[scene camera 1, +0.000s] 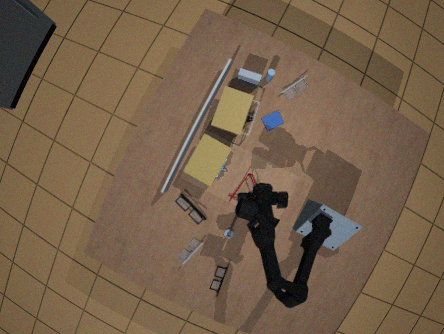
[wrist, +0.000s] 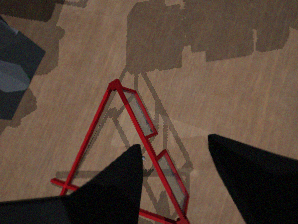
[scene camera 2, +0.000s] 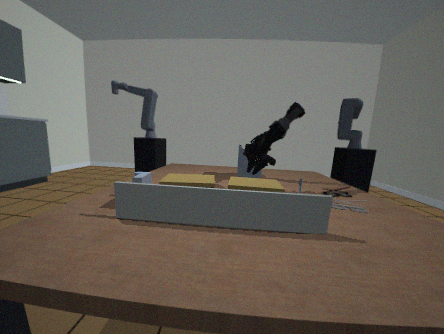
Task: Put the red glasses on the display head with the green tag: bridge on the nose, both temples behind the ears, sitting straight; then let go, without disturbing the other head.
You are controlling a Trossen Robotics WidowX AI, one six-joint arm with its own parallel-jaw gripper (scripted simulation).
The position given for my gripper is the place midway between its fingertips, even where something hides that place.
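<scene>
Yellow-topped display head [scene camera 1: 207, 161]. Yellow-topped display head [scene camera 1: 231, 114]. My gripper [scene camera 1: 261, 189], [wrist: 174, 146].
</scene>
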